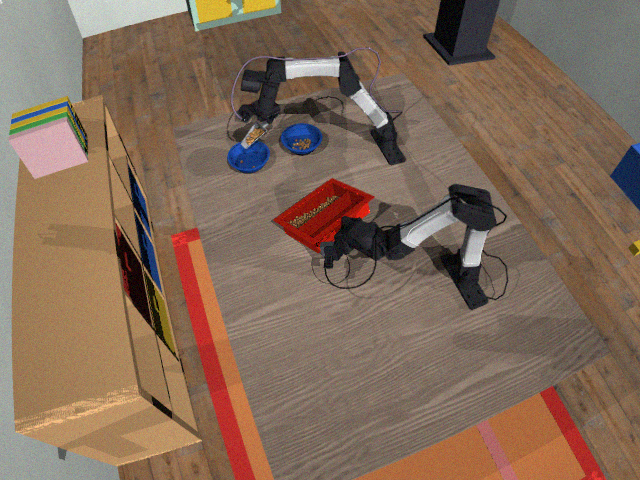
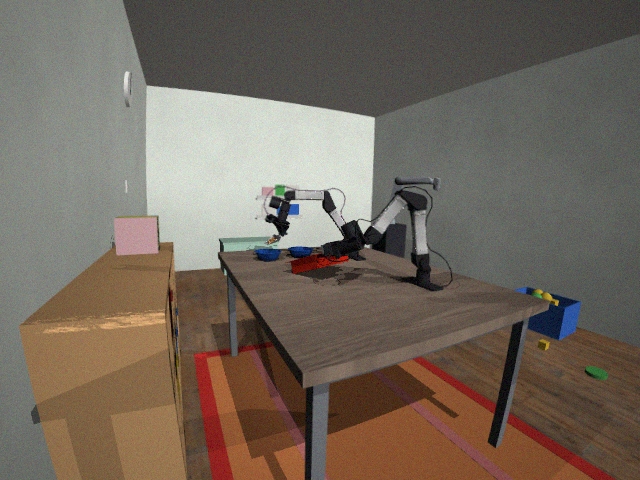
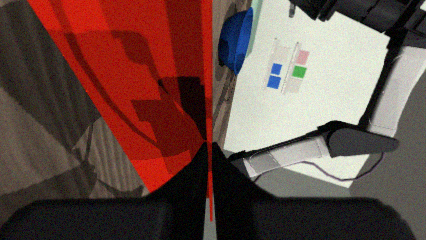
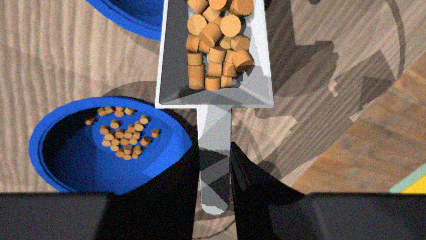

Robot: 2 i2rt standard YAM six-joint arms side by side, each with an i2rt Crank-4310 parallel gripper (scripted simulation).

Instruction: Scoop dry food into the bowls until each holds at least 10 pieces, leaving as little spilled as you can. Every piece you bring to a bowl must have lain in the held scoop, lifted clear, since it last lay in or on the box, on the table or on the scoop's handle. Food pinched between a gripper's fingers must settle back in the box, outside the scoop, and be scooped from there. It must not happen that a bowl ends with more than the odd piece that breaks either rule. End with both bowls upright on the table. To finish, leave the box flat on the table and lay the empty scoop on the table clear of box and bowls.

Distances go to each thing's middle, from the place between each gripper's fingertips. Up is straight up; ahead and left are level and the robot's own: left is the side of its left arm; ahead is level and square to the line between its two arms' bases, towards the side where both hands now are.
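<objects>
For the grey scoop (image 4: 253, 88), my right hand is 40 mm short of it, 20 mm to the right of it and 20 mm above it. The red box (image 1: 353, 203) is 430 mm to the left of that right hand, 80 mm behind it and 70 mm below it.
As for my left hand, the red box is 80 mm to the right of it, 40 mm ahead of it and 50 mm below it, while the grey scoop is 490 mm to the right of that hand and 160 mm ahead of it.
</objects>
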